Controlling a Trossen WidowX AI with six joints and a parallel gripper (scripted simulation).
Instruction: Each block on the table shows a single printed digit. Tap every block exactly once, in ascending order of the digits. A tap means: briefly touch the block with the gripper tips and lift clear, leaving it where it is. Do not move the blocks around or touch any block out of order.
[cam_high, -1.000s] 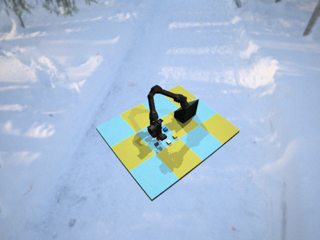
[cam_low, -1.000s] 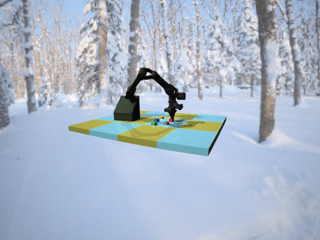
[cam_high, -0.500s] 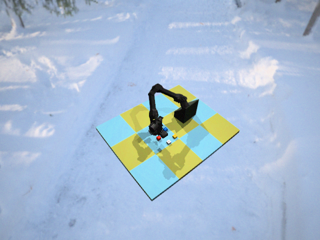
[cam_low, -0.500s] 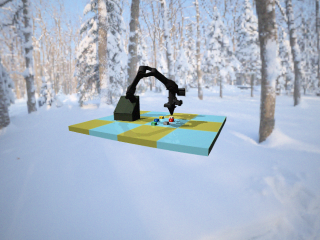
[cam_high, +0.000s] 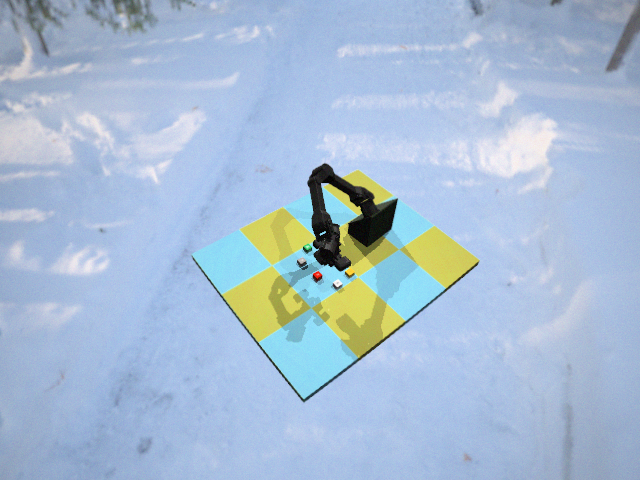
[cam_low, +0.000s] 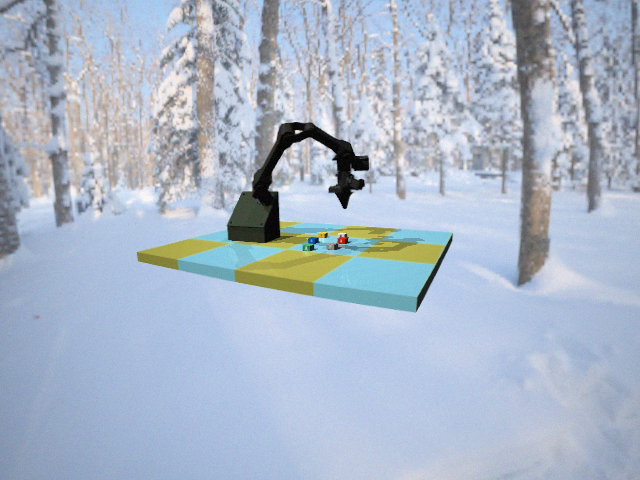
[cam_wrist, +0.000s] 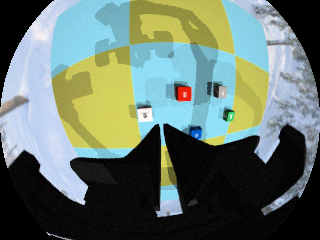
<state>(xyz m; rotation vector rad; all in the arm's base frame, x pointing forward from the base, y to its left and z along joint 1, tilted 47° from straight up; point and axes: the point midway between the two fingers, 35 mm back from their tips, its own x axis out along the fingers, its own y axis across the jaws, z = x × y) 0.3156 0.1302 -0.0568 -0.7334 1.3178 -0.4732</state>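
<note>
My gripper tip is now 120 mm above the white block, 30 mm past it and 20 mm to the right of it. The rest, counted from my gripper tip: yellow block: 120 mm below, 110 mm behind; then red block: 120 mm below, 60 mm to the right, 20 mm ahead; then blue block: 120 mm below, 110 mm to the right, 80 mm behind.
</note>
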